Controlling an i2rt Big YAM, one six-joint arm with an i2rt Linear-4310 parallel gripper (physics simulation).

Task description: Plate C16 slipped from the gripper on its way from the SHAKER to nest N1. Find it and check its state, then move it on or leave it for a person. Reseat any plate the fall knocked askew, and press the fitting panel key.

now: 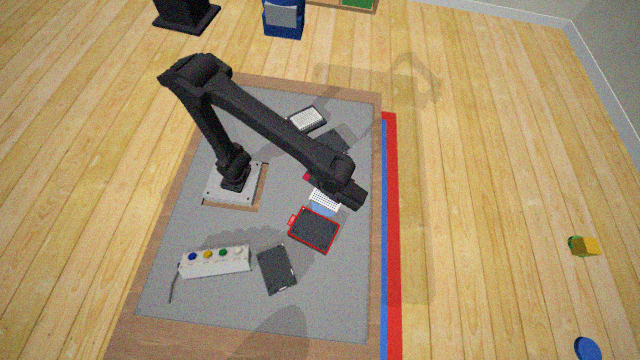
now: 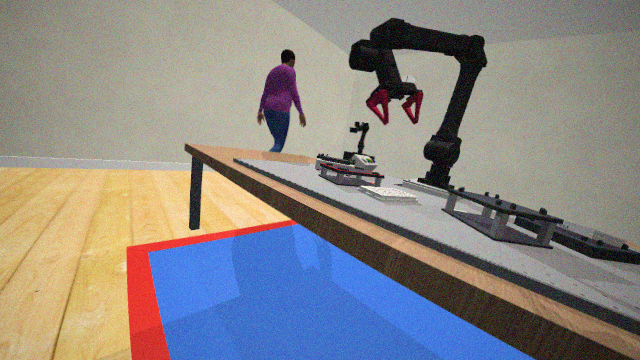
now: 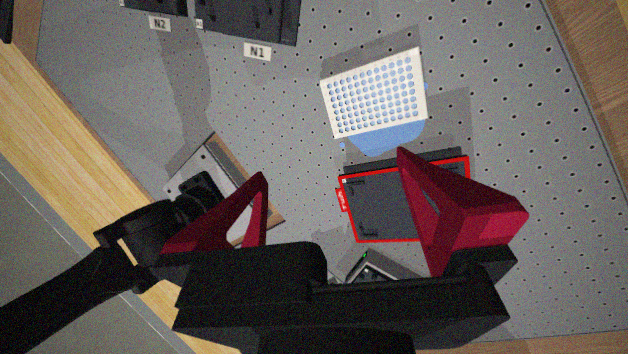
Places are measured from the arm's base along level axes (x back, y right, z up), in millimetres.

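Pixels of known places: gripper, between the fingertips: (image 2: 401,123) (image 3: 327,166); arm's base, origin of its link: (image 1: 236,177) (image 2: 435,185) (image 3: 210,200).
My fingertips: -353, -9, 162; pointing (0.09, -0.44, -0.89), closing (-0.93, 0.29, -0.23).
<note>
For each thing: its middle in the pictures, then the offset to it from my fingertips, as dx, dy, dz. "spot": a spot on its surface instead.
- white well plate, middle of its body: (image 3: 371,98) (image 2: 388,194) (image 1: 326,197) -22, -19, -180
- nest N1, middle of its body: (image 2: 493,211) (image 1: 326,148) +33, -232, -155
- red-rimmed nest, middle of its body: (image 3: 403,200) (image 2: 350,174) (image 1: 313,230) -6, +131, -164
- blue puddle, middle of its body: (image 3: 401,122) (image 1: 329,209) -44, +29, -186
- white plate, middle of its body: (image 1: 306,118) +162, -362, -149
- N2, a spot on its surface: (image 3: 160,5) spot: +191, -291, -166
- key panel, middle of its body: (image 1: 217,261) (image 2: 363,164) +287, +329, -145
- dark-topped unit, a spot on its surface: (image 1: 276,269) spot: +82, +303, -132
A white well plate (image 1: 325,201) (image 2: 389,194) (image 3: 375,95) lies on the pegboard between nest N1 (image 1: 330,140) (image 2: 505,205) (image 3: 250,17) and the red-rimmed nest (image 1: 314,230) (image 2: 350,173) (image 3: 382,210). Its wells look blue, and a blue puddle (image 1: 323,209) (image 3: 387,139) spreads from under it. Its label cannot be read. N1 and the red-rimmed nest hold no plate. Another white plate (image 1: 307,119) sits in N2 (image 3: 160,5); its exact seating is unclear. My gripper (image 2: 400,122) (image 3: 327,166) is open and empty, high above the board.
The key panel (image 1: 215,262) (image 2: 365,162) has blue, yellow, green and white keys. A dark-topped unit (image 1: 276,269), probably the shaker, stands beside it without a plate. A person in purple (image 2: 280,90) is beyond the table. A red-edged blue floor mat (image 2: 150,290) lies alongside.
</note>
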